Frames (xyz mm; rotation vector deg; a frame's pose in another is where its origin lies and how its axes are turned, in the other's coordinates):
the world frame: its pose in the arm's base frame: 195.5 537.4 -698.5 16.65 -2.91 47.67
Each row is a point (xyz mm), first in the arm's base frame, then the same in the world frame.
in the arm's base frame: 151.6 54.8 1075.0
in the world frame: -98.0 141.1 1830.5
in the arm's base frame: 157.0 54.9 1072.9
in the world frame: -94.6 136.7 1828.8
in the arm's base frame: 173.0 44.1 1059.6
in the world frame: -93.7 115.0 1820.1
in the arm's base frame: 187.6 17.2 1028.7
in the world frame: -108.1 79.9 1798.8
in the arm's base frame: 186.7 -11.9 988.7
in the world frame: -136.0 52.6 1768.4
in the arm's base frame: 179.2 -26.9 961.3
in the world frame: -156.2 42.2 1745.7
